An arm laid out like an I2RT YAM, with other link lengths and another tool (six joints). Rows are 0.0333 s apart.
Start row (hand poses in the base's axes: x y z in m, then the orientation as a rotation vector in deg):
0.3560, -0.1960, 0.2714, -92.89, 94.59, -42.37
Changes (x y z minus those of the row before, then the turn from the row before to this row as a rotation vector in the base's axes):
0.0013, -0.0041, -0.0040, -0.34, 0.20, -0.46
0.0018, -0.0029, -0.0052, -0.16, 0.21, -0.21
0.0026, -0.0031, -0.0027, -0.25, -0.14, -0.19
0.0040, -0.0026, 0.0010, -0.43, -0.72, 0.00
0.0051, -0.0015, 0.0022, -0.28, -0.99, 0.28
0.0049, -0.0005, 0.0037, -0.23, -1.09, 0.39
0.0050, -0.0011, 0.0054, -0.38, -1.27, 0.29
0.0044, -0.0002, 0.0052, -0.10, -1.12, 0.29
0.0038, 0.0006, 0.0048, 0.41, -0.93, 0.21
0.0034, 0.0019, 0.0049, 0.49, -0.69, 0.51
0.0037, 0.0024, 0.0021, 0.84, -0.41, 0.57
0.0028, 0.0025, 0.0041, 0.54, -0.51, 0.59
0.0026, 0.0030, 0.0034, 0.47, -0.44, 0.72
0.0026, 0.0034, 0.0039, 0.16, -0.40, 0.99
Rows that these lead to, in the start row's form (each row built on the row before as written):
0.3573, -0.2001, 0.2674, -92.92, 95.11, -42.78
0.3591, -0.2030, 0.2622, -93.01, 95.43, -42.89
0.3617, -0.2061, 0.2595, -92.96, 95.48, -43.32
0.3657, -0.2087, 0.2605, -92.80, 94.92, -44.23
0.3708, -0.2102, 0.2627, -92.56, 93.93, -45.03
0.3757, -0.2107, 0.2664, -92.29, 92.77, -45.79
0.3807, -0.2118, 0.2718, -91.94, 91.55, -46.86
0.3851, -0.2120, 0.2770, -91.48, 90.48, -47.56
0.3889, -0.2114, 0.2818, -90.73, 89.71, -47.70
0.3923, -0.2095, 0.2867, -90.27, 88.85, -47.44
0.3960, -0.2071, 0.2888, -89.78, 88.20, -46.65
0.3988, -0.2046, 0.2929, -89.45, 87.41, -46.18
0.4014, -0.2016, 0.2963, -89.30, 86.54, -45.66
0.4040, -0.1982, 0.3002, -89.57, 85.40, -45.23

